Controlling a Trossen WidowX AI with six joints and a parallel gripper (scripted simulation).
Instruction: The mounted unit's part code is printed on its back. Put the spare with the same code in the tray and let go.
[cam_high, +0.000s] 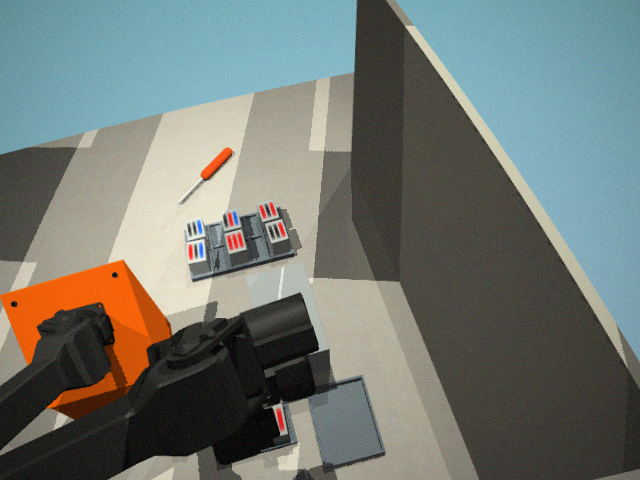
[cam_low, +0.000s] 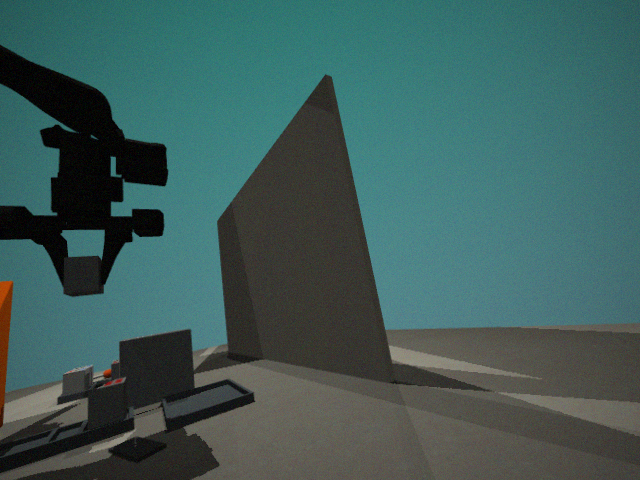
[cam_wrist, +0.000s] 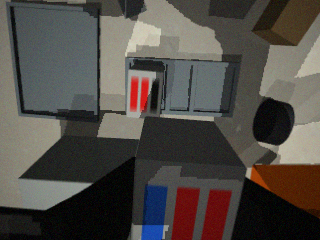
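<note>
The grey tray is 13 cm ahead of my gripper tip, 3 cm to the right of it and 17 cm below it. Also, from my gripper tip: dark rack (1 cm behind, 1 cm to the right, 17 cm below); then grey wall panel (32 cm ahead, 14 cm to the left, 5 cm above).
</note>
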